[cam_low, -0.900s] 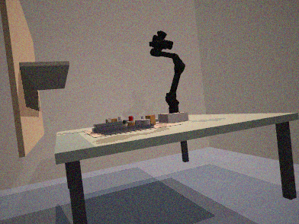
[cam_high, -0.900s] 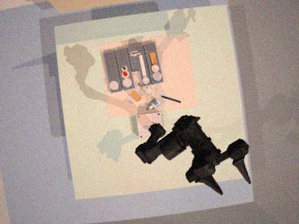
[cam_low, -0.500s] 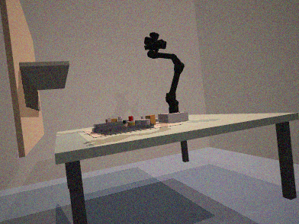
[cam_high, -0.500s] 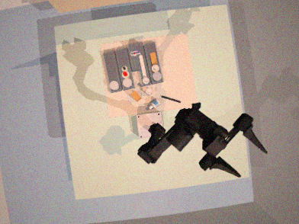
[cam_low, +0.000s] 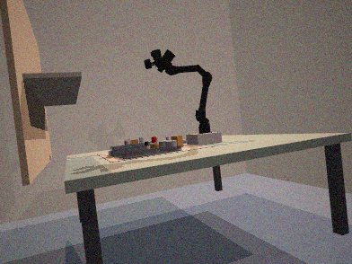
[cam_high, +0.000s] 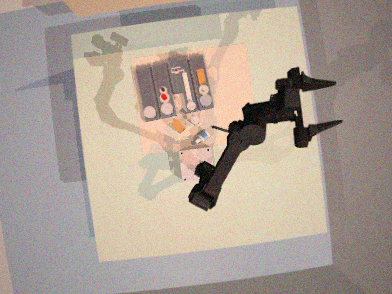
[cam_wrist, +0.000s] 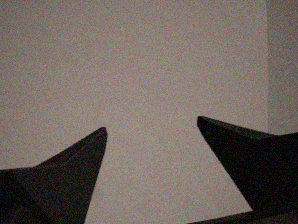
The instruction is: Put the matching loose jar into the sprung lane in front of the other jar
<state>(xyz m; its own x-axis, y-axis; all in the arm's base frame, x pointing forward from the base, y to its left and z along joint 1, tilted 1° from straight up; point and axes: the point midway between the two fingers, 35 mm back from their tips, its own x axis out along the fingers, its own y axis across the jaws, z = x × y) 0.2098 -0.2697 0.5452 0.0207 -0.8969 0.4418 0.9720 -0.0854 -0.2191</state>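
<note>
Right now my gripper tip is 590 mm above the orange-brown block, 410 mm to the right of it and 40 mm short of it. Also, from my gripper tip: dark stick (620 mm below, 170 mm to the left).
</note>
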